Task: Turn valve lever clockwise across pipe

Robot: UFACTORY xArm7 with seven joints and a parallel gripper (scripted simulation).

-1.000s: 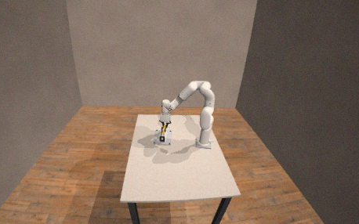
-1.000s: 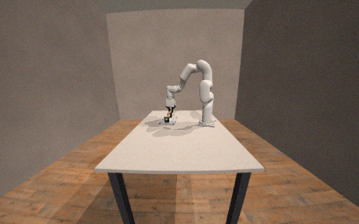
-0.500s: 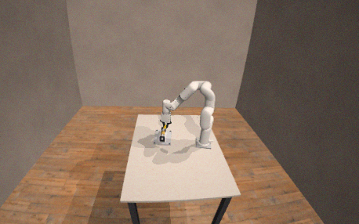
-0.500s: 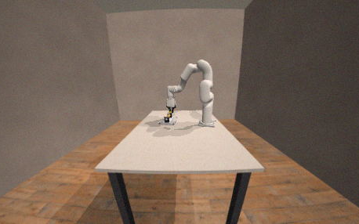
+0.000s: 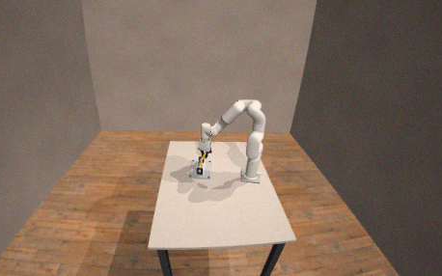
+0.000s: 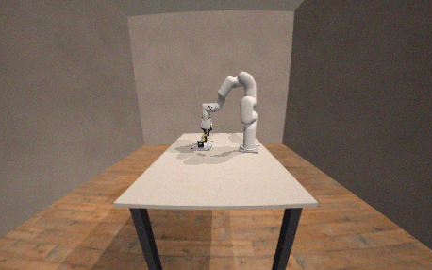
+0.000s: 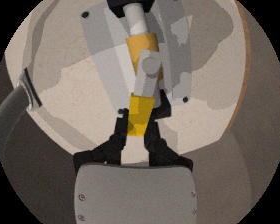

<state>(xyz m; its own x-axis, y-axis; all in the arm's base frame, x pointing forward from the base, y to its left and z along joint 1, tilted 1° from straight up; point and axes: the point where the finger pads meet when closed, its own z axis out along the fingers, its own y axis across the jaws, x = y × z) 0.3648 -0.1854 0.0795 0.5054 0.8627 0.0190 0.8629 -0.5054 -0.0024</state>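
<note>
The yellow lever is 2 cm ahead of my hand and 4 cm to the left of it.
</note>
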